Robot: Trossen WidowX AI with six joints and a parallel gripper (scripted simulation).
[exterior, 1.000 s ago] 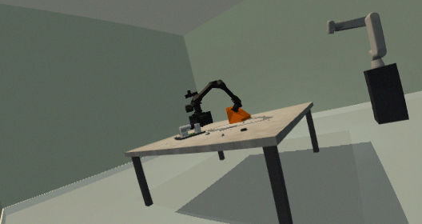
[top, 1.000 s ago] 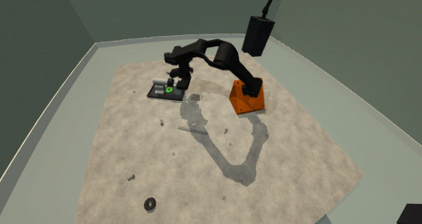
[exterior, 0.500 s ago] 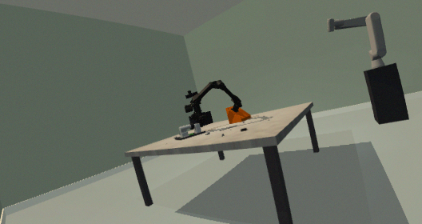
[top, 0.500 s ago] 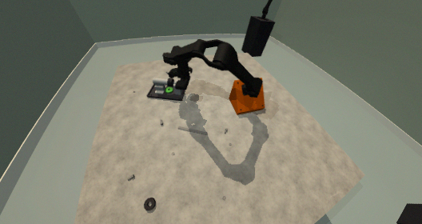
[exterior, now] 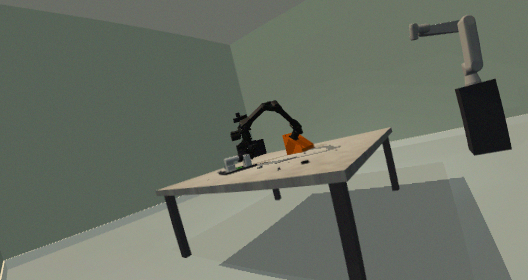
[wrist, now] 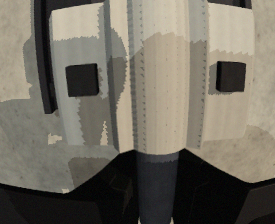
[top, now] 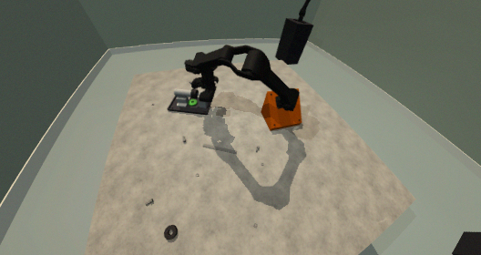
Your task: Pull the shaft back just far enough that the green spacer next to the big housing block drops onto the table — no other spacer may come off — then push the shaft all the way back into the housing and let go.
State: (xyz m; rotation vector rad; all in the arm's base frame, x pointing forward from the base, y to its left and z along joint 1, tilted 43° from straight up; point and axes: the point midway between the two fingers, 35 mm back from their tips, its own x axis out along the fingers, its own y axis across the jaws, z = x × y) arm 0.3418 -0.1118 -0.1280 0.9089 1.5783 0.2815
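Right now the dark grey shaft is 70 mm ahead of my gripper tip, 30 mm to the right of it and 30 mm above it. The rest, counted from my gripper tip: green spacer 110 mm ahead, 40 mm to the right, 30 mm below.
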